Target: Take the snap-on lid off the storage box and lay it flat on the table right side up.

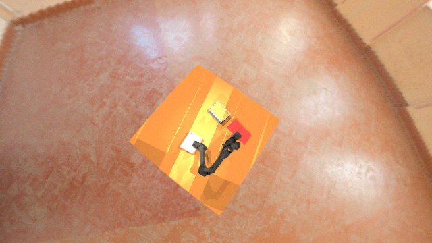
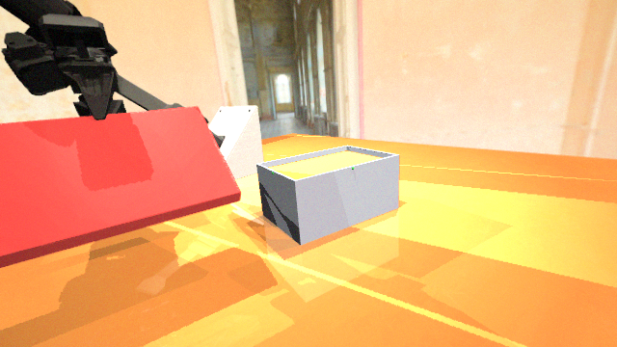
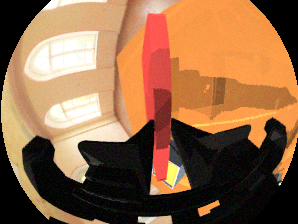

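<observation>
Right now the red lid is 70 mm ahead of my gripper tip, 40 mm below it and 20 mm to the right of it. Round my gripper tip: grey storage box: 270 mm to the left, 160 mm ahead, 140 mm below.
</observation>
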